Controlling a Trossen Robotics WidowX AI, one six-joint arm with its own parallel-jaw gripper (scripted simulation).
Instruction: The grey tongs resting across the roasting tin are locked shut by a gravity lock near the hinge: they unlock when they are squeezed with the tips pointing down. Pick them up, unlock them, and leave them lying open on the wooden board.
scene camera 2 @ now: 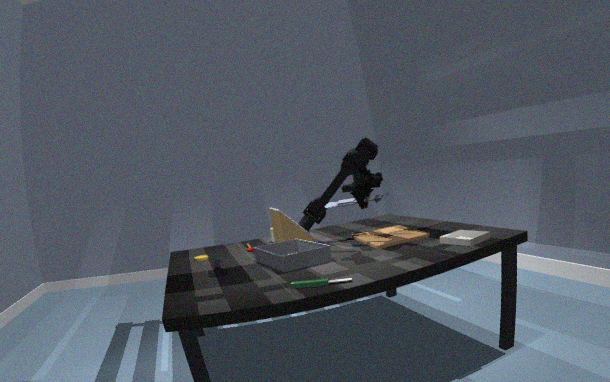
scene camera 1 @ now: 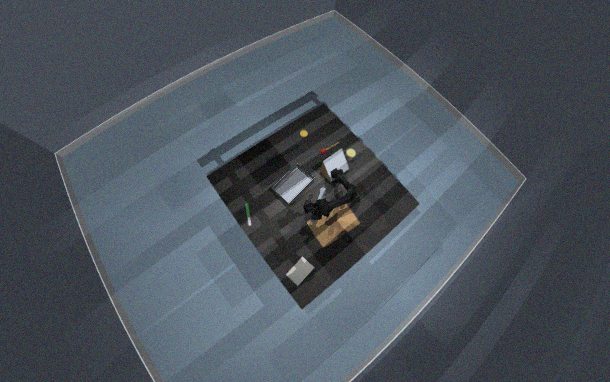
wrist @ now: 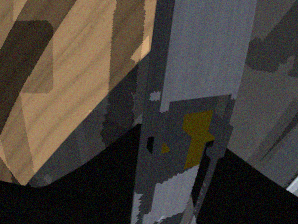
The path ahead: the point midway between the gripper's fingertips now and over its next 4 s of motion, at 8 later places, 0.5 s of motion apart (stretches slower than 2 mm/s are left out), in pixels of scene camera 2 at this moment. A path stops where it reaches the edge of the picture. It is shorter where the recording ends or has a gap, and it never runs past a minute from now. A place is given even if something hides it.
The gripper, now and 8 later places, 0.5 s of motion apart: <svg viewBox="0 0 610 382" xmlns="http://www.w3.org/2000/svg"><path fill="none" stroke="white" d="M364 208L375 205L382 202L384 202L381 203L382 197L383 186L383 184L382 191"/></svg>
